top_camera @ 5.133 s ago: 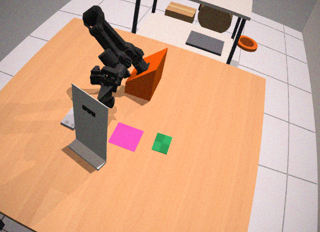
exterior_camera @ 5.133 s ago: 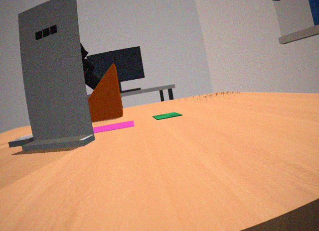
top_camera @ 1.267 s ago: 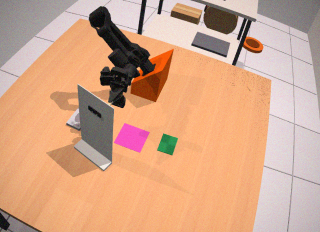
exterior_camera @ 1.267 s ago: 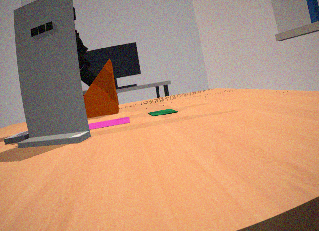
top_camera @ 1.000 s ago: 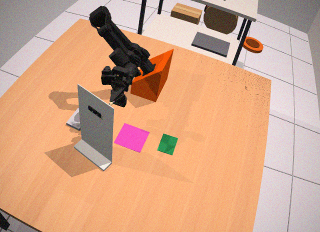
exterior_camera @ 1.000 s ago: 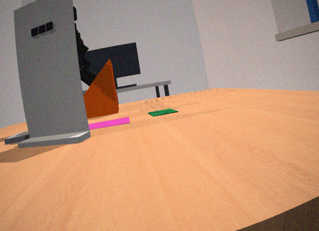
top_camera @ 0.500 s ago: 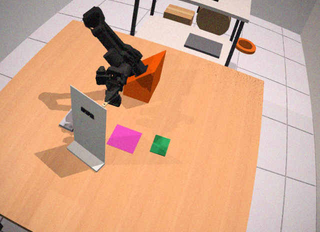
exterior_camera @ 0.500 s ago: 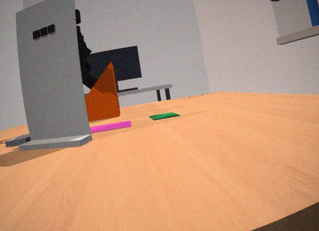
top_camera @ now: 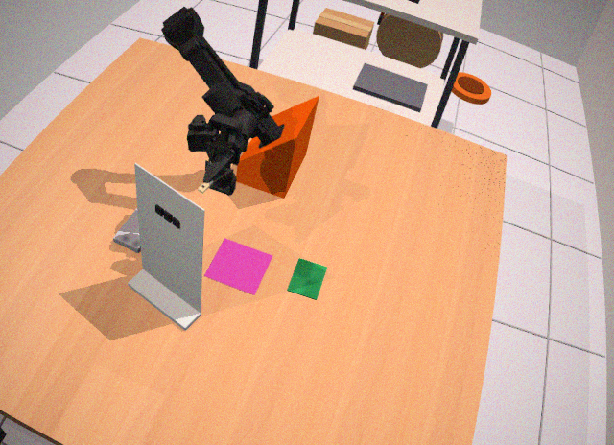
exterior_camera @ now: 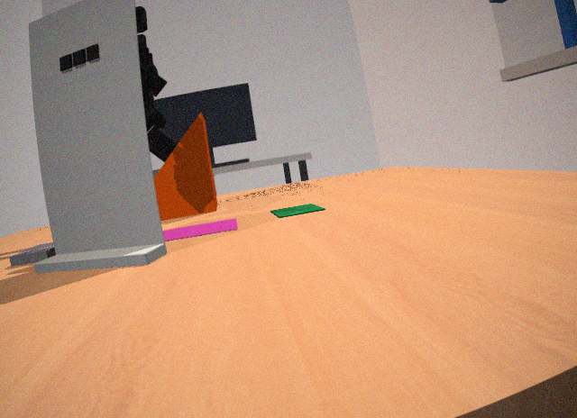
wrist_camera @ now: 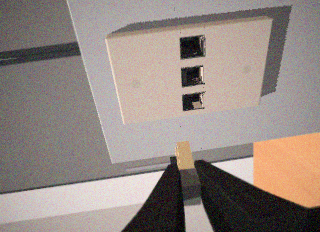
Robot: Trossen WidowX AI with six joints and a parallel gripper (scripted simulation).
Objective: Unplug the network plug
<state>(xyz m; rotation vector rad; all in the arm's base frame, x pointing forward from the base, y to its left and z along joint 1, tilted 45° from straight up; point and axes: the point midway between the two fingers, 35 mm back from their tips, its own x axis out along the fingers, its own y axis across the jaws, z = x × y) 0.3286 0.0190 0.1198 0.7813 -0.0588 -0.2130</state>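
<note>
The grey upright panel lies 80 mm ahead of my gripper tip, 50 mm to the right of it and 120 mm below it. Round my gripper tip: grey plate 60 mm behind, 180 mm to the right, 270 mm below; green flat patch 50 mm behind, 230 mm to the left, 270 mm below.
</note>
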